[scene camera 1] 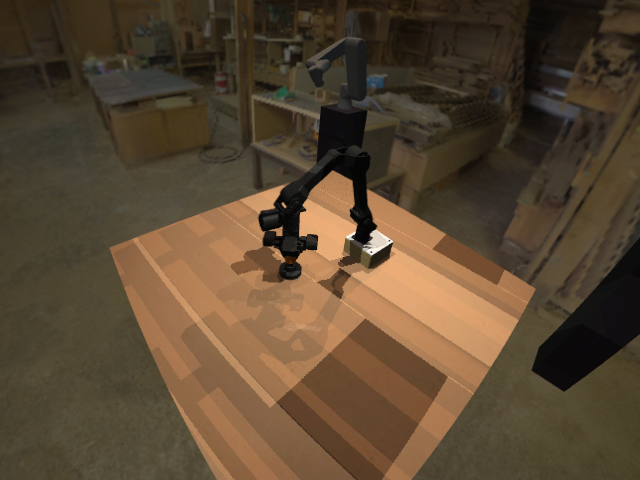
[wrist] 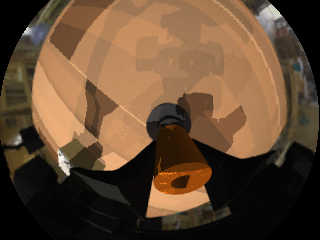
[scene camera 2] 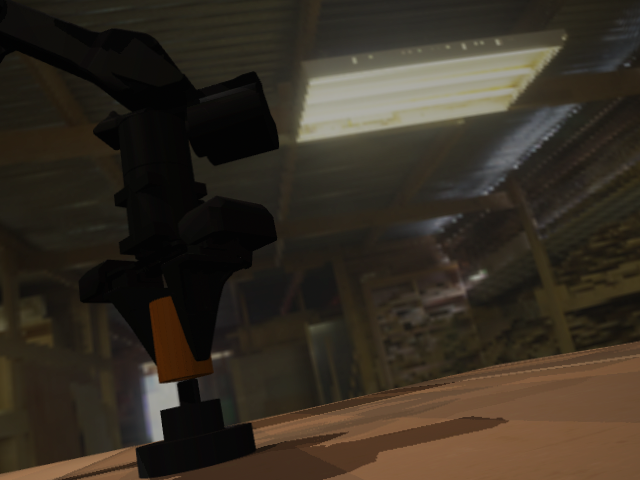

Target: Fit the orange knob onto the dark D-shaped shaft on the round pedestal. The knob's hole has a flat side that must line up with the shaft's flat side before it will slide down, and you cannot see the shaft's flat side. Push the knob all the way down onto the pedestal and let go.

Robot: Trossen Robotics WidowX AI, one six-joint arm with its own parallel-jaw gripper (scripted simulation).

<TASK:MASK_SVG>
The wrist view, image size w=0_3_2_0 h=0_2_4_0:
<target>my gripper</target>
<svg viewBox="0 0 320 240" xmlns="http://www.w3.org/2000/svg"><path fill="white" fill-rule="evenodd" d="M313 149L304 148L305 145L299 144L299 141L293 141L291 147L288 147L287 155L284 155L284 163L281 163L281 167L276 167L273 159L276 160L276 149L260 156L237 159L192 139L211 167L212 177L209 177L204 188L207 189L213 211L228 207L231 215L181 231L180 228L137 228L137 219L145 221L152 179L155 175L156 140L152 140L139 155L133 156L129 163L125 163L116 171L69 168L73 179L83 188L76 199L57 183L59 175L40 155L33 156L27 164L20 165L21 168L13 169L13 185L33 219L55 240L264 240L288 215L303 191L315 159Z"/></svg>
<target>orange knob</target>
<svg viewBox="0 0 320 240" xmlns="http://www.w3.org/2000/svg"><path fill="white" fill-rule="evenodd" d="M168 124L160 129L156 137L156 163L153 185L155 185L156 191L161 193L185 195L185 193L197 191L197 189L207 184L209 177L212 177L212 171L207 160L204 159L203 153L200 153L200 149L197 149L196 144L193 143L187 131L179 124Z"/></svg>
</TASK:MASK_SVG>
